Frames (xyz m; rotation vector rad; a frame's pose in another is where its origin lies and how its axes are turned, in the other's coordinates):
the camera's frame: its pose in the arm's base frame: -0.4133 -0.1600 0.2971 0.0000 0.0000 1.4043
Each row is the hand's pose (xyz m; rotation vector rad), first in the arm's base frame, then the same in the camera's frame.
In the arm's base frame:
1: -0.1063 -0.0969 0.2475 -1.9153 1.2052 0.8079
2: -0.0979 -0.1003 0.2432 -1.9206 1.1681 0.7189
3: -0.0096 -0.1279 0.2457 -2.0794 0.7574 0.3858
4: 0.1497 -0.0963 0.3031 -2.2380 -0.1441 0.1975
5: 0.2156 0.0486 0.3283 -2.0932 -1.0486 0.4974
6: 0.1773 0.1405 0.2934 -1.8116 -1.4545 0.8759
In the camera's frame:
1: 0.1131 -0.2923 -0.0496 -0.6480 2.0442 0.0151
2: 0.1111 -0.3011 -0.0539 -0.6826 2.0446 -0.0758
3: 0.0986 -0.3928 -0.0514 -1.0995 1.9233 -0.4024
4: 0.1561 -0.5447 0.0060 -1.8445 1.3672 -0.5558
5: 0.3099 -0.5856 0.0312 -2.2345 0.5415 -0.2230
6: 0.3942 -0.5326 -0.0037 -2.1763 0.0558 0.1130

